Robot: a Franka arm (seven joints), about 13 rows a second.
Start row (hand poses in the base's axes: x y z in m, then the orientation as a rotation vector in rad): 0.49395, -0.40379, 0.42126, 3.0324, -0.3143, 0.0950
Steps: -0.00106, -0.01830, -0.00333, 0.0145, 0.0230, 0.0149; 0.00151, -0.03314, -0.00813, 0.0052, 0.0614, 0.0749; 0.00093, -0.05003, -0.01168, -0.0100, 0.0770, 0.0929; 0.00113, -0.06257, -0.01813, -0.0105, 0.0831, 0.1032; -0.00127, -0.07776, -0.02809, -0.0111, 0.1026, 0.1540; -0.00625, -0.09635, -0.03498, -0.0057, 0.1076, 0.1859; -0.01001, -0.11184, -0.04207, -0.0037, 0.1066, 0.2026
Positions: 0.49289, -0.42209, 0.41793, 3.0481, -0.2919, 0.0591; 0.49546, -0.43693, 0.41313, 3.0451, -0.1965, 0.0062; 0.49488, -0.45382, 0.40958, 3.0307, -0.1664, -0.0137; 0.49508, -0.46636, 0.40313, 3.0307, -0.1502, -0.0222; 0.49268, -0.48155, 0.39317, 3.0325, -0.0718, -0.0480; 0.48770, -0.50014, 0.38628, 3.0391, -0.0233, -0.0544; 0.48394, -0.51563, 0.37919, 3.0419, 0.0019, -0.0521
